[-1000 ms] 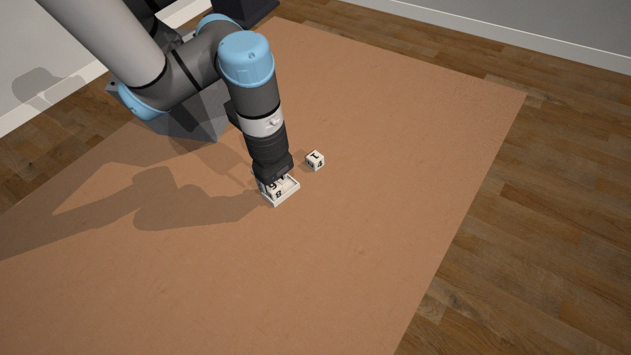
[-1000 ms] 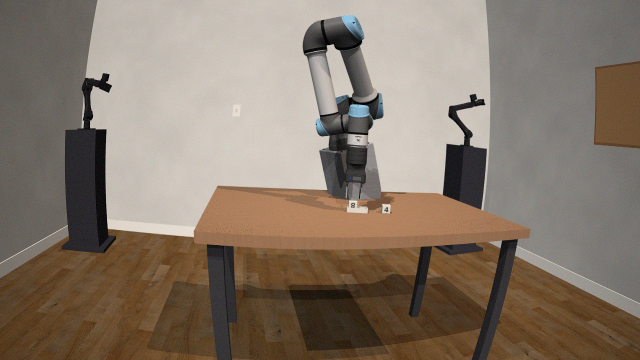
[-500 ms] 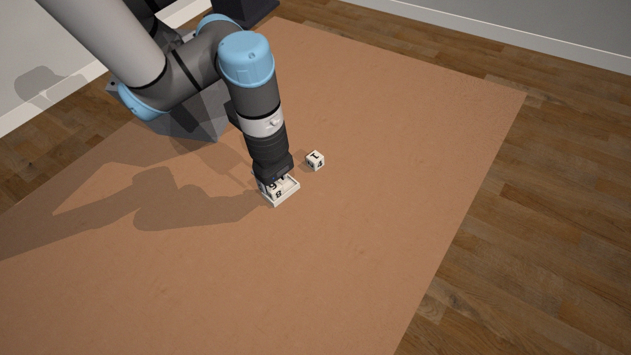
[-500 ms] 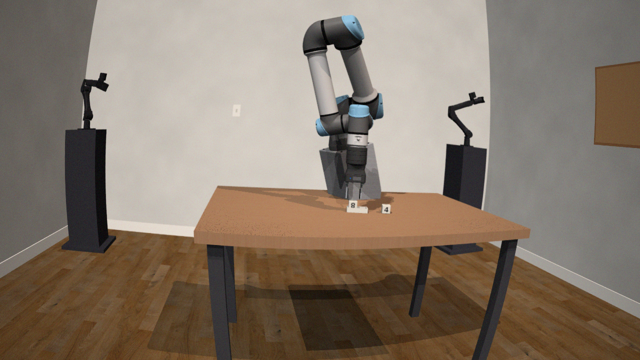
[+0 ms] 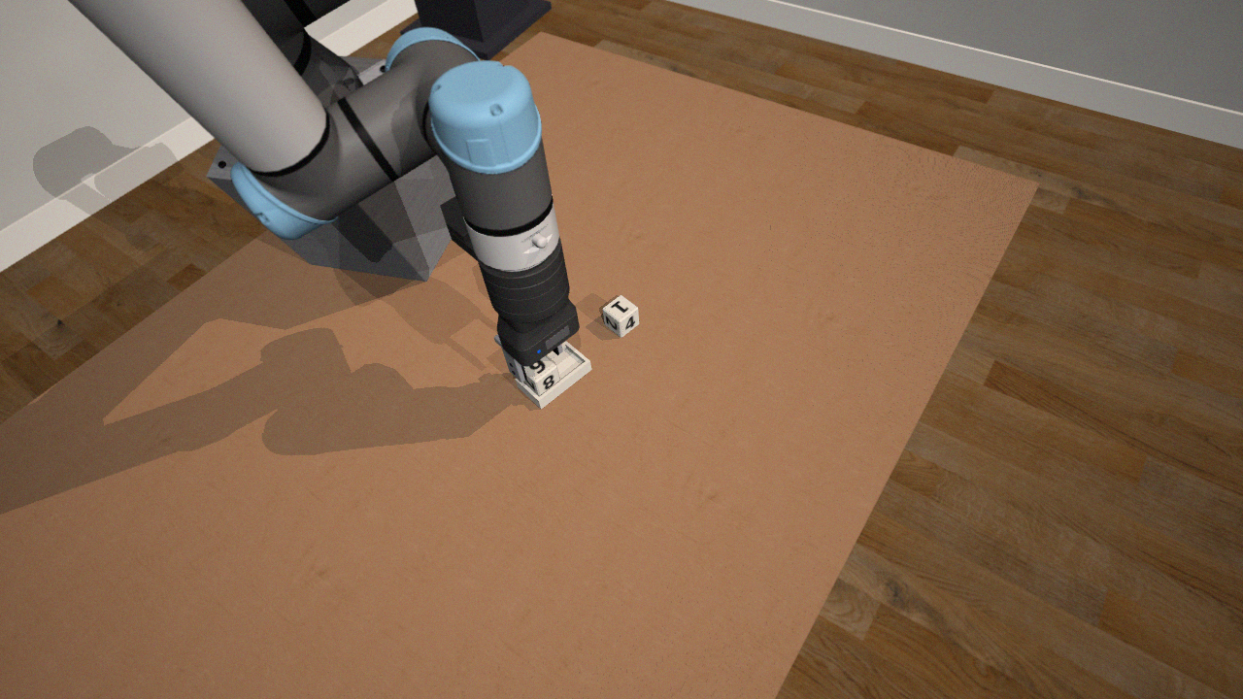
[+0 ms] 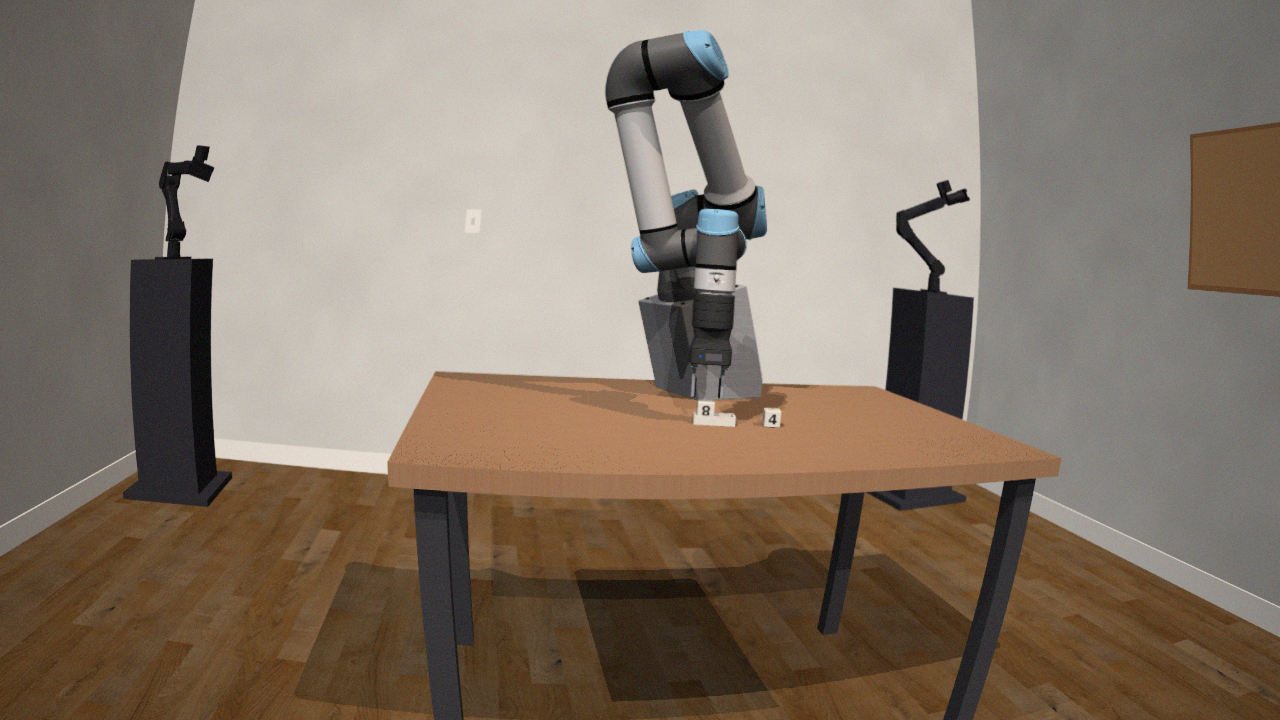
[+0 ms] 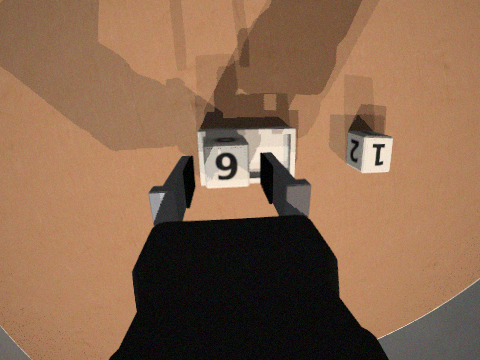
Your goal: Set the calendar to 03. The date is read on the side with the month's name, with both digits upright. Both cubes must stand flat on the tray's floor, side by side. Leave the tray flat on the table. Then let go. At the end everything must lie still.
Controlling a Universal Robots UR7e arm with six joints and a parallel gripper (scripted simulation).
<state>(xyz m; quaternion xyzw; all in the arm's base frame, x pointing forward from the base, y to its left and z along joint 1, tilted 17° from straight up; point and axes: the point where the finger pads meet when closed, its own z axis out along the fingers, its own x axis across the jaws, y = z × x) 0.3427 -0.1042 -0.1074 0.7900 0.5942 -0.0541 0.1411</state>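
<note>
My hand is 6 cm above the white tray and 2 cm to the right of it.
</note>
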